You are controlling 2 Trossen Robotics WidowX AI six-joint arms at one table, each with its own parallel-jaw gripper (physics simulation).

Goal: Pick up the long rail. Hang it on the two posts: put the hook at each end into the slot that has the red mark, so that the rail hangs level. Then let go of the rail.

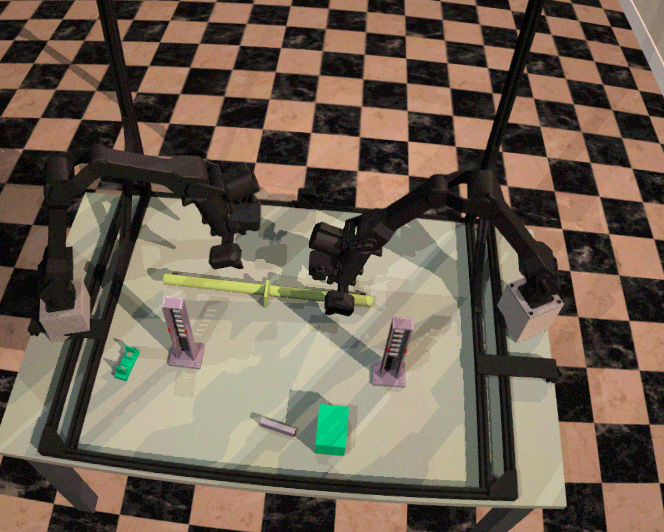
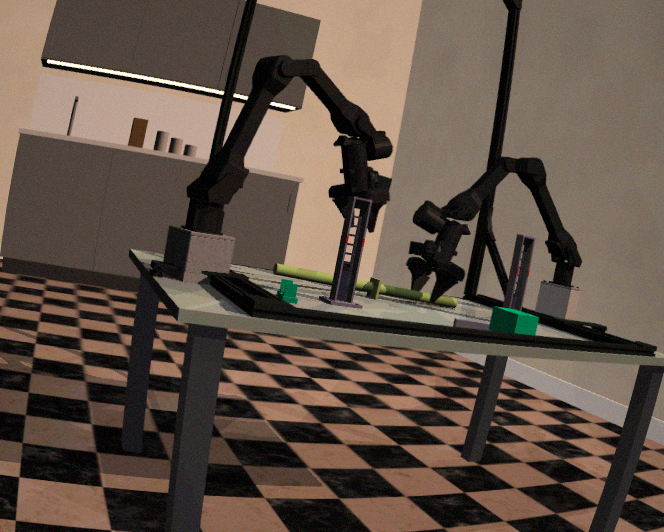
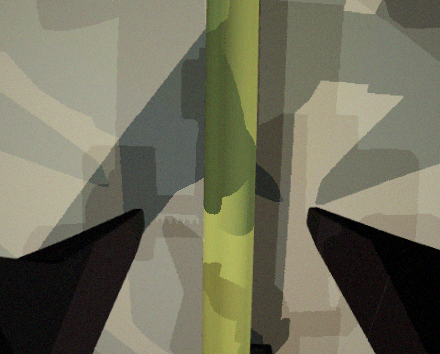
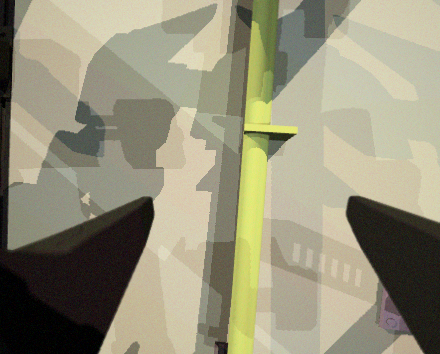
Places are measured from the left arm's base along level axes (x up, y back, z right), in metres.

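Pixels of known places: left gripper, fingertip midpoint: point(image 2: 421, 299) point(image 3: 226, 216); right gripper, fingertip midpoint: point(image 1: 242, 251) point(image 4: 248, 205); left arm's base, link origin: point(image 1: 535, 293) point(image 2: 561, 284); right arm's base, link origin: point(image 1: 60, 298) point(image 2: 201, 231).
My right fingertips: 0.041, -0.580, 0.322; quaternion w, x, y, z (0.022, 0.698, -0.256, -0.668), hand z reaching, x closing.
Ahead of a thing's pixels: the offset from my right fingertips to its top centre, as dx, dy, dz.
The long yellow-green rail {-0.104, +0.039, -0.036} point(image 1: 221, 285) point(image 2: 315, 273) point(image 3: 228, 250) point(image 4: 248, 215) lies on the table, with a flat tab at its middle. Its end hooks cannot be made out. A left-hand pink post point(image 1: 173, 302) point(image 2: 342, 288) and a right-hand one {+0.065, +0.215, -0.326} point(image 1: 402, 322) point(image 2: 516, 277) stand upright, each with red marks beside one slot. My left gripper point(image 1: 339, 307) point(image 2: 426, 293) point(image 3: 226, 216) is open, its fingers apart on either side of the rail near the right-hand end. My right gripper point(image 1: 226, 260) point(image 2: 359, 221) point(image 4: 248, 205) is open and empty, higher above the rail's left half.
A green bracket {-0.117, -0.317, -0.093} point(image 1: 126, 362) point(image 2: 287, 290) lies left of the left-hand post. A green block {-0.101, +0.041, -0.408} point(image 1: 332, 429) point(image 2: 513, 321) and a small pink bar {-0.132, -0.057, -0.356} point(image 1: 278, 426) point(image 2: 471, 323) lie near the front edge. A black frame point(image 1: 277, 477) borders the work area.
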